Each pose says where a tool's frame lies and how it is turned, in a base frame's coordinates. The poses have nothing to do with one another.
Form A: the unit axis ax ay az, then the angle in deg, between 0 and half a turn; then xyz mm.
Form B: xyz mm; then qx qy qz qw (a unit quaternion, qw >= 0). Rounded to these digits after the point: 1 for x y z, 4 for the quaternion.
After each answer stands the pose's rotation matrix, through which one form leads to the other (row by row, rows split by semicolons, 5 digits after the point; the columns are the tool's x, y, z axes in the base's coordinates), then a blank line. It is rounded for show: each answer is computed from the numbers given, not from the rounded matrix.
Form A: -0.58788 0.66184 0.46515 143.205 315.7 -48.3 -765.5
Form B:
315.7 -48.3 -765.5 -0.5578 0.6280 0.4414 0.3156
-0.17843 -0.97926 -0.09602; -0.42205 -0.01198 0.90649; -0.88884 0.20227 -0.41116

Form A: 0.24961 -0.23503 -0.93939 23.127 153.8 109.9 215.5
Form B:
153.8 109.9 215.5 0.0500 -0.0471 -0.1883 0.9797
0.92464 0.36425 -0.11116; -0.37368 0.92408 -0.08030; 0.07347 0.11578 0.99055

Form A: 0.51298 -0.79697 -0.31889 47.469 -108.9 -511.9 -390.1
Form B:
-108.9 -511.9 -390.1 0.2065 -0.3208 -0.1284 0.9154
0.76125 0.10253 -0.64030; -0.36746 0.88179 -0.29567; 0.53429 0.46037 0.70894

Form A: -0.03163 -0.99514 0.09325 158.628 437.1 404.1 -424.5
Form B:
437.1 404.1 -424.5 -0.0311 -0.9779 0.0916 0.1854
-0.92930 0.02681 -0.36835; 0.09477 0.98127 -0.16769; 0.35695 -0.19074 -0.91444

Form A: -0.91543 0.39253 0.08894 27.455 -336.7 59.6 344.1
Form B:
-336.7 59.6 344.1 -0.2172 0.0931 0.0211 0.9714
0.98176 -0.08148 0.17181; 0.00054 0.90473 0.42599; -0.19015 -0.41813 0.88826

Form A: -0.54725 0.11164 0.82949 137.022 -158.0 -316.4 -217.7
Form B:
-158.0 -316.4 -217.7 -0.5092 0.1039 0.7718 0.3663
-0.21303 -0.67127 -0.70994; 0.45968 -0.71003 0.53342; -0.86215 -0.21271 0.45983

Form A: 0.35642 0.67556 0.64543 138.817 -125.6 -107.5 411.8
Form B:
-125.6 -107.5 411.8 0.3336 0.6324 0.6042 0.3517
-0.52997 -0.00299 0.84801; 0.84700 0.04725 0.52950; -0.04165 0.99888 -0.02251

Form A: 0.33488 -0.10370 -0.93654 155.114 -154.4 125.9 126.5
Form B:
-154.4 125.9 126.5 0.3270 -0.1013 -0.9145 0.2155
-0.69327 0.32788 -0.64177; -0.46034 -0.88664 0.04430; -0.55449 0.32614 0.76562

